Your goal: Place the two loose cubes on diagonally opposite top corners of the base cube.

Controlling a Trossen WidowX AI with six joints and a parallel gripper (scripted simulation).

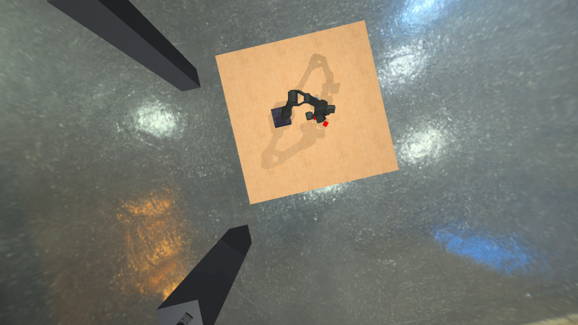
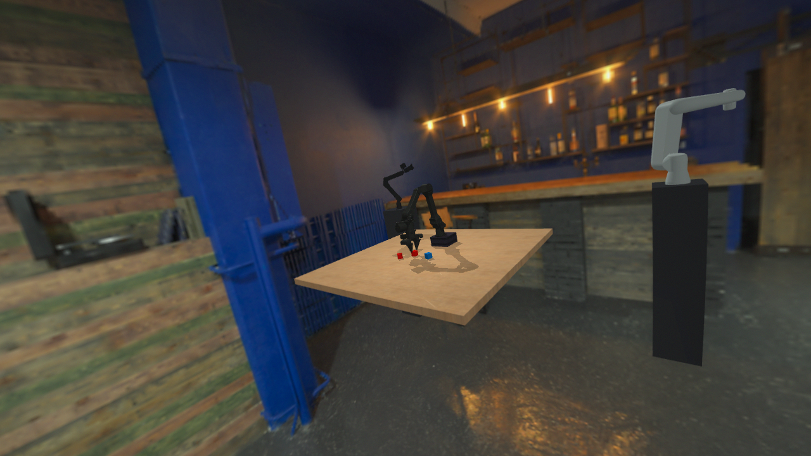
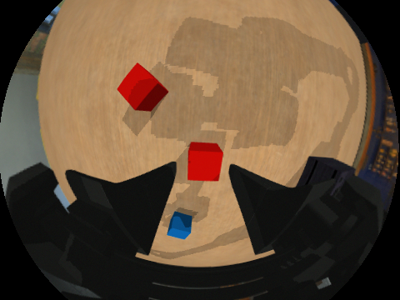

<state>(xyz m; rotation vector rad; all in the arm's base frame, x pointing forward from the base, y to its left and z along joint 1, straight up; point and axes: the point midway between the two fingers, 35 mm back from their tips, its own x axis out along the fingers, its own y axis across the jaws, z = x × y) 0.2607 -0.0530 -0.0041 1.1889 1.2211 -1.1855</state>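
The blue base cube is 14 cm to the left of my gripper tip, 3 cm ahead of it and 1 cm below it.
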